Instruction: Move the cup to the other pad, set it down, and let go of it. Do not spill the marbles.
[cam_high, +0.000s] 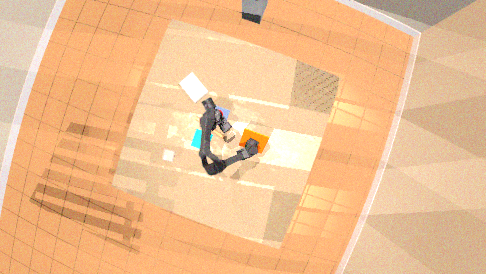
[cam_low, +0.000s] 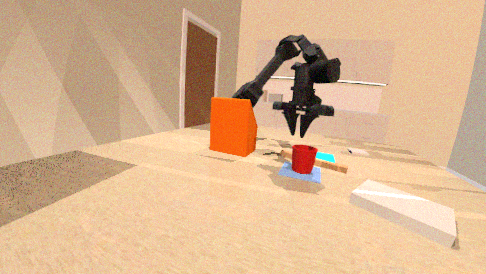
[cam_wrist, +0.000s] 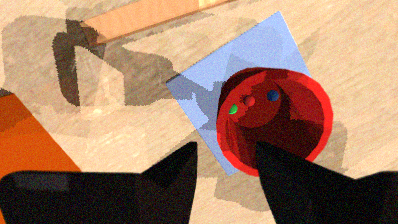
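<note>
The red cup is 60 mm below my gripper tip, 30 mm ahead of it and 10 mm to the right of it. From my gripper tip the other things lie so: blue marble (80 mm below, 50 mm ahead, 10 mm to the right); then wooden bar (100 mm below, 80 mm to the left, 40 mm ahead); then light blue pad (110 mm below, 30 mm ahead, 20 mm to the right).
</note>
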